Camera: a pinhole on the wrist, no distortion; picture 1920 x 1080 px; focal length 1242.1 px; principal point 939.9 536.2 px. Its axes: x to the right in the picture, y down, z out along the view. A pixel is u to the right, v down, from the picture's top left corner.
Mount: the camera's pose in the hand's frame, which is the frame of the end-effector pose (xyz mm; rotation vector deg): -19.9 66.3 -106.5 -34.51 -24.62 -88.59
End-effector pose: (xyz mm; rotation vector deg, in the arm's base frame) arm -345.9 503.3 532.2 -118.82 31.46 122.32
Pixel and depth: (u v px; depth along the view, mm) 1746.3 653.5 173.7
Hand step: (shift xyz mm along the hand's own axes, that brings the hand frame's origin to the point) 16.0 81.1 97.6
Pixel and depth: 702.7 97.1 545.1
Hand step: -149.0 492.9 276.2
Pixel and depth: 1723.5 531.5 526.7
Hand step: 37.7 122.5 511.0
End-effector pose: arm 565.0 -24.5 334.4 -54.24 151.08 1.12
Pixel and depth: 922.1 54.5 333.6
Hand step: -110.4 281.5 164.7
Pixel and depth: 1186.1 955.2 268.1
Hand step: 100.5 180.3 128.9
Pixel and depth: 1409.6 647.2 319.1
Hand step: 44.6 162.1 215.8
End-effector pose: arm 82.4 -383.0 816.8 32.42 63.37 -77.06
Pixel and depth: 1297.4 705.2 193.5
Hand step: 28.2 137.6 77.4
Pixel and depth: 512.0 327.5 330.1
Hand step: -37.1 360.4 88.9
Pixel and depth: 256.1 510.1 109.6
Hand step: -9.6 180.7 -56.9
